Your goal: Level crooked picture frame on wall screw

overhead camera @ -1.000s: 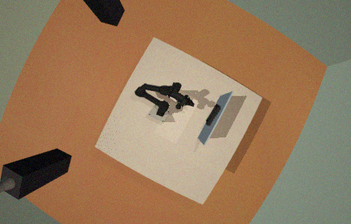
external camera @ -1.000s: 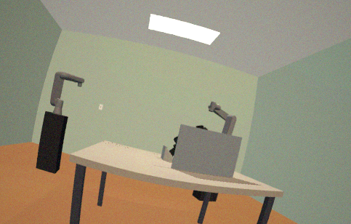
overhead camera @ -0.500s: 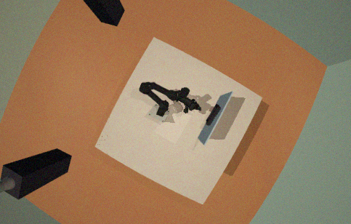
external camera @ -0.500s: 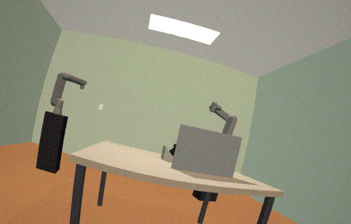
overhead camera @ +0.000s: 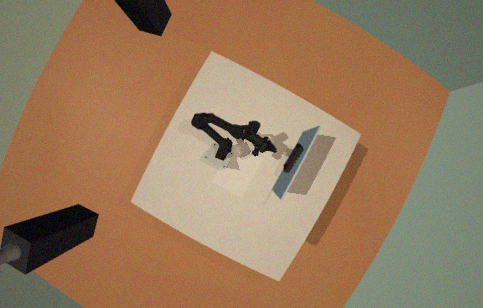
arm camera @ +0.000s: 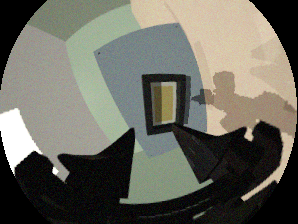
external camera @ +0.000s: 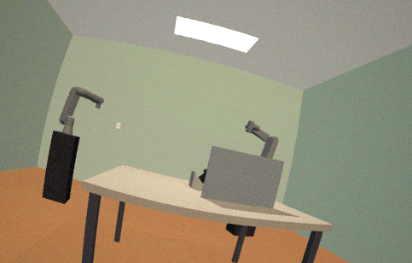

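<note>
Right now the picture frame is 13 cm ahead of my gripper tip and 5 cm below it. Round my gripper tip: blue-grey wall panel 14 cm ahead, 2 cm to the right, 7 cm below.
</note>
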